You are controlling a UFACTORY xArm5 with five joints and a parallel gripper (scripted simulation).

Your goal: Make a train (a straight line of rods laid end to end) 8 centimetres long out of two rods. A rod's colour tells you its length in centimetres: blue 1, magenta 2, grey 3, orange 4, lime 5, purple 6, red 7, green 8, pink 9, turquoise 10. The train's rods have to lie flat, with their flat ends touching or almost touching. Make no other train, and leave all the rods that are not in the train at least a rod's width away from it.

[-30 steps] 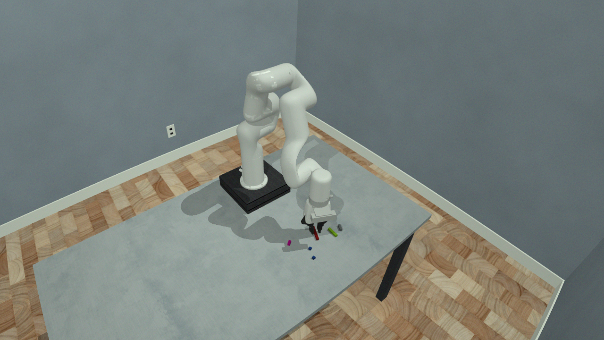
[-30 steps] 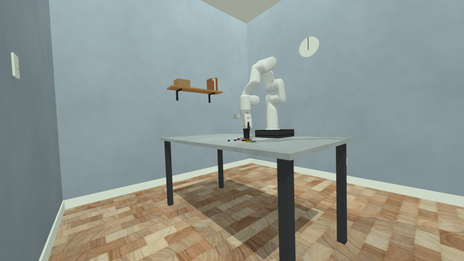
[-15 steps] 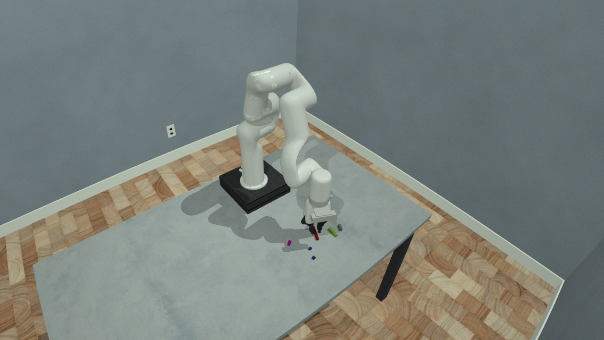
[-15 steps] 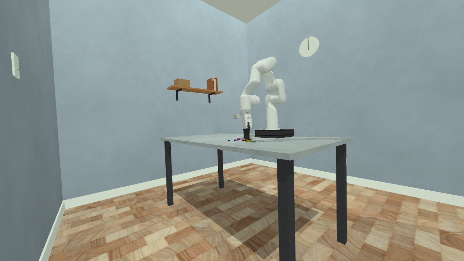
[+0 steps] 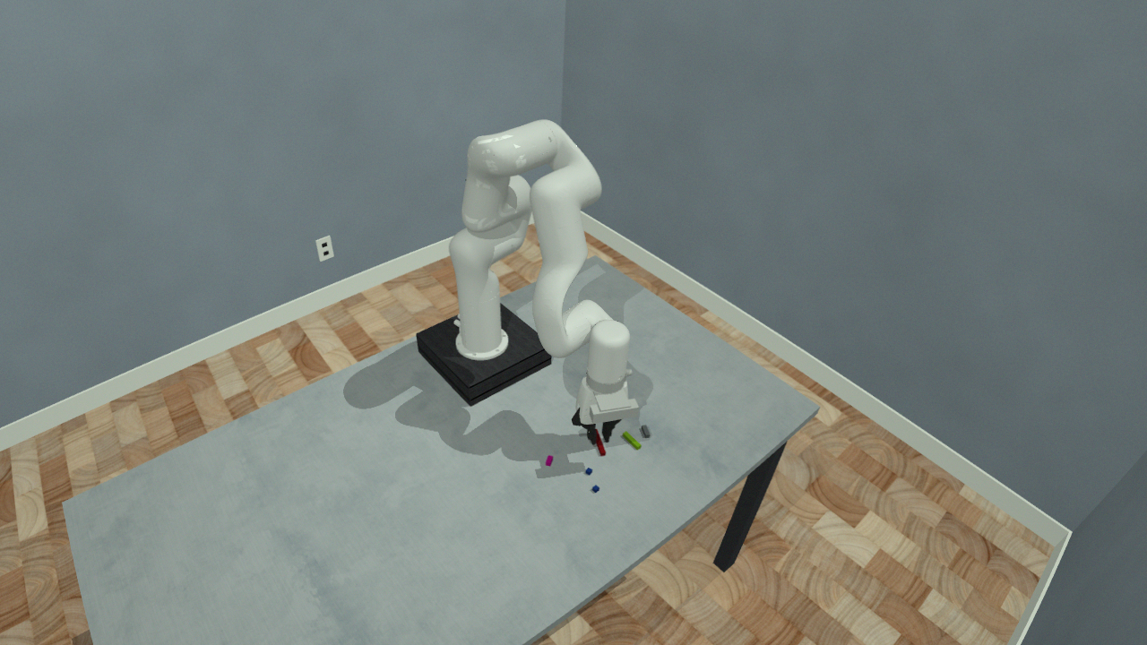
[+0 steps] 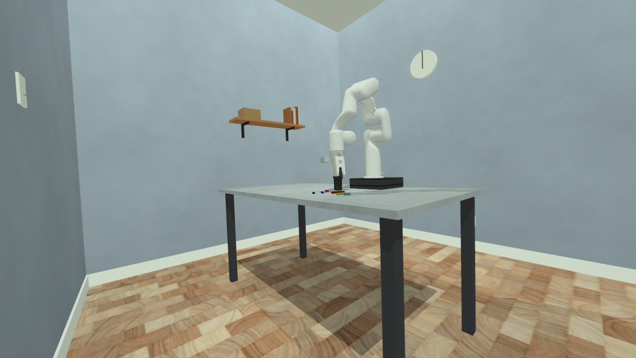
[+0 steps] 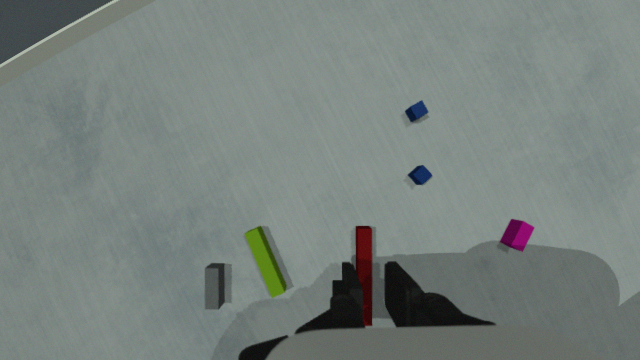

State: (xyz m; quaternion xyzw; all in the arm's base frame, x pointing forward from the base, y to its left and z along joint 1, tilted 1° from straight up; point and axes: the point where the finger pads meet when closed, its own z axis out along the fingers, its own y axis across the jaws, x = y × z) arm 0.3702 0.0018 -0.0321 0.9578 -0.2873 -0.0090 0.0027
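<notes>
Right now the red rod is 30 mm below my hand. From my hand the other things lie so: lime rod: 50 mm ahead, 50 mm to the left, 30 mm below; magenta rod: 40 mm behind, 110 mm to the right, 30 mm below; grey rod: 60 mm ahead, 100 mm to the left, 30 mm below.
</notes>
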